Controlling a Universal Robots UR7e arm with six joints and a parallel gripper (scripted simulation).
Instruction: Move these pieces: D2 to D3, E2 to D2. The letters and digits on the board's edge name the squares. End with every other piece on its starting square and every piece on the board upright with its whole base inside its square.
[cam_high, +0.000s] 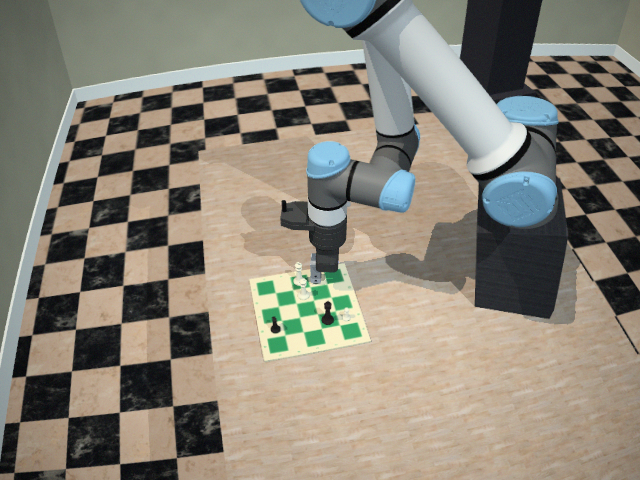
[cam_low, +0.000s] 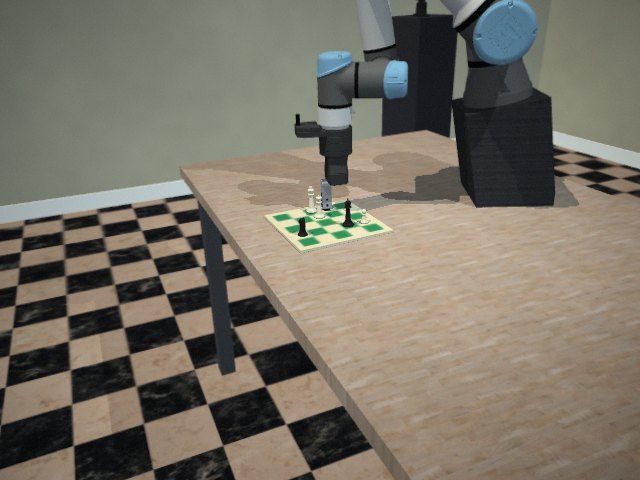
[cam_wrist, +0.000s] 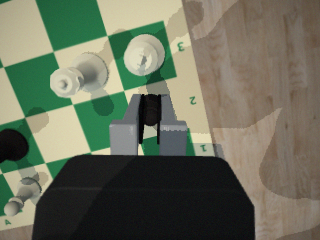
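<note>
My gripper is now 3 cm short of the tall white piece, 1 cm to the left of it and 1 cm below it. Also, from my hand: black pawn: 1 cm below; then green-and-cream board: 7 cm to the left, 5 cm ahead, 3 cm below; then small white piece: 12 cm to the left, 2 cm behind, 1 cm below.
</note>
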